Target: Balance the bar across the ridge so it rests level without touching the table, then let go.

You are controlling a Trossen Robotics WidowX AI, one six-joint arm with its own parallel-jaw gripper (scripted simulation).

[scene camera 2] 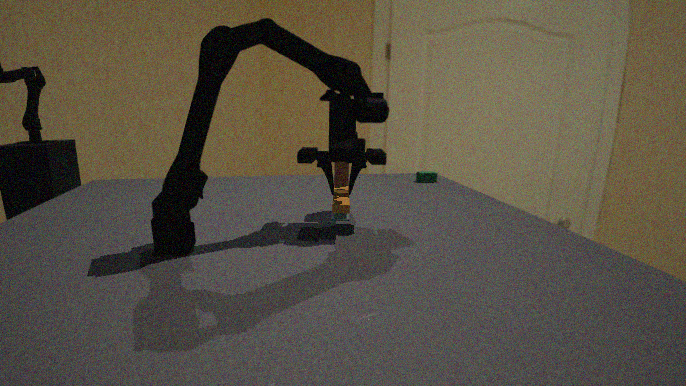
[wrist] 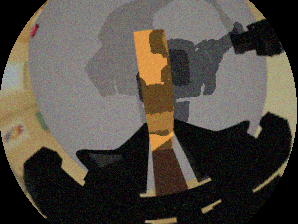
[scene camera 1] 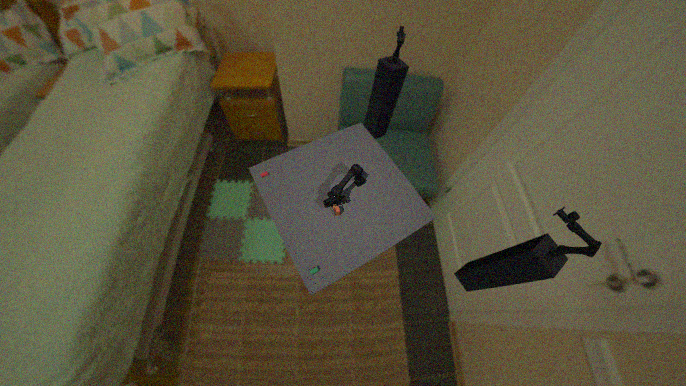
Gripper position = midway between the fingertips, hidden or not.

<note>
I see my gripper [scene camera 2: 341,194] and a bar [scene camera 2: 341,204].
The bar also shows in the wrist view [wrist: 152,52]. My gripper also shows in the wrist view [wrist: 159,123].
</note>
